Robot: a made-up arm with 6 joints.
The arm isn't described. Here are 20 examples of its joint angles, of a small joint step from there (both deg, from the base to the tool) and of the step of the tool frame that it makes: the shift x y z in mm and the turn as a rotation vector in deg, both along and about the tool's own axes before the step.
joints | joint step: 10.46 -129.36 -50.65 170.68 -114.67 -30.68 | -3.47 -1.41 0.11 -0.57 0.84 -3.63
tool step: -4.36 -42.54 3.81 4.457 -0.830 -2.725
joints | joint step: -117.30 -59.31 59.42 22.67 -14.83 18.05 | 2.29 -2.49 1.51 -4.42 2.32 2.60
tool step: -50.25 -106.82 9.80 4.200 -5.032 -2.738
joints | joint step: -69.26 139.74 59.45 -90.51 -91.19 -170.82 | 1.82 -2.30 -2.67 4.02 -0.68 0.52
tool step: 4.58 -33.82 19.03 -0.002 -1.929 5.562
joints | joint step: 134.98 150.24 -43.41 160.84 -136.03 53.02 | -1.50 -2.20 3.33 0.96 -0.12 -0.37
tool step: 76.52 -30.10 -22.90 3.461 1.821 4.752
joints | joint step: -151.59 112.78 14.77 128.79 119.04 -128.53 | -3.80 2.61 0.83 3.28 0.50 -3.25
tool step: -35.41 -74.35 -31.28 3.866 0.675 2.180
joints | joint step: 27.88 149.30 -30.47 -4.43 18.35 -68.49 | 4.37 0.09 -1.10 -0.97 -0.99 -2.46
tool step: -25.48 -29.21 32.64 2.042 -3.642 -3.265
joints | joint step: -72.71 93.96 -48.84 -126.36 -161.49 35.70 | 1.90 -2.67 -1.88 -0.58 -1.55 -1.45
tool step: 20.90 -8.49 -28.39 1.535 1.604 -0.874
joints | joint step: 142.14 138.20 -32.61 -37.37 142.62 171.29 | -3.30 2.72 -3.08 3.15 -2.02 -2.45
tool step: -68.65 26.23 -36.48 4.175 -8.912 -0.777
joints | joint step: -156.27 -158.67 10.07 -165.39 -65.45 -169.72 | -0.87 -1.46 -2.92 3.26 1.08 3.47
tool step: -42.36 22.69 21.27 -3.817 1.438 4.024
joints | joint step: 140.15 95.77 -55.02 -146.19 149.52 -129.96 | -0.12 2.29 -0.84 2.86 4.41 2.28
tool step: 2.94 -18.85 32.50 -0.704 6.663 3.500
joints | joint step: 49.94 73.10 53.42 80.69 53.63 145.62 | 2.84 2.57 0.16 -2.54 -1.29 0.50
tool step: 86.00 -93.36 42.66 2.699 0.445 -0.906
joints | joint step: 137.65 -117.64 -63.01 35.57 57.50 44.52 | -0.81 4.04 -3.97 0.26 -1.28 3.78
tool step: -29.50 87.58 -14.51 -0.692 3.350 7.971
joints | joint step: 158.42 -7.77 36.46 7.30 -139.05 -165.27 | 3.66 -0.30 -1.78 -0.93 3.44 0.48
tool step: 17.10 -35.44 -39.23 -4.922 2.277 0.330
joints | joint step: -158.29 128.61 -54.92 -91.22 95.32 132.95 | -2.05 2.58 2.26 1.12 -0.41 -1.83
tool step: -7.30 -2.90 42.16 1.599 -2.591 0.966
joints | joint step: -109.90 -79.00 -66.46 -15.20 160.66 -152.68 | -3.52 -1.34 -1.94 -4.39 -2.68 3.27
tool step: 6.95 31.79 -44.77 -7.900 -0.999 -2.786
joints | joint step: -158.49 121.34 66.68 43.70 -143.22 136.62 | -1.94 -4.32 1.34 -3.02 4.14 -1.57
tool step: 6.11 181.54 -44.62 0.970 0.864 -9.910
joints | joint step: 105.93 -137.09 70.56 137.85 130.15 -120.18 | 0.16 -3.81 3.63 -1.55 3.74 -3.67
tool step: -86.52 194.51 41.98 -0.999 0.940 -2.714
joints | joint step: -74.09 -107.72 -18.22 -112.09 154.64 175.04 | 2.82 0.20 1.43 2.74 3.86 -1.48
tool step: 8.97 -37.17 41.58 1.864 3.521 0.743
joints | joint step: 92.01 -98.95 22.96 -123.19 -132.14 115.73 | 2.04 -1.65 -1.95 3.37 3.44 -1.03
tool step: -20.14 34.81 56.77 1.857 3.228 -3.467
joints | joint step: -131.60 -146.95 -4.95 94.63 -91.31 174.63 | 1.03 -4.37 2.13 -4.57 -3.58 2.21
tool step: 59.06 116.90 104.47 3.968 -5.080 -5.131
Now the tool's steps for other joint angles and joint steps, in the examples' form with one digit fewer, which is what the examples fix.
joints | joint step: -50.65 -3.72 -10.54 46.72 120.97 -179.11 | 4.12 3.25 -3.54 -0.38 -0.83 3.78
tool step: -64.8 -140.3 55.7 3.05 -2.73 3.49
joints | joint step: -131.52 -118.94 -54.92 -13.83 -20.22 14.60 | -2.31 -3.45 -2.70 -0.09 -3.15 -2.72
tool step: -24.5 19.5 -42.8 1.16 2.46 -0.93
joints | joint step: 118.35 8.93 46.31 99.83 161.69 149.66 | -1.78 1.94 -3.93 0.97 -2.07 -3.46
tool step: -43.0 -116.8 81.6 7.32 0.59 5.58
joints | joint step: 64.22 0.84 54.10 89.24 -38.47 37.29 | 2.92 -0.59 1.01 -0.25 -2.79 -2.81
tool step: -24.1 -35.7 -17.4 5.82 0.58 1.00
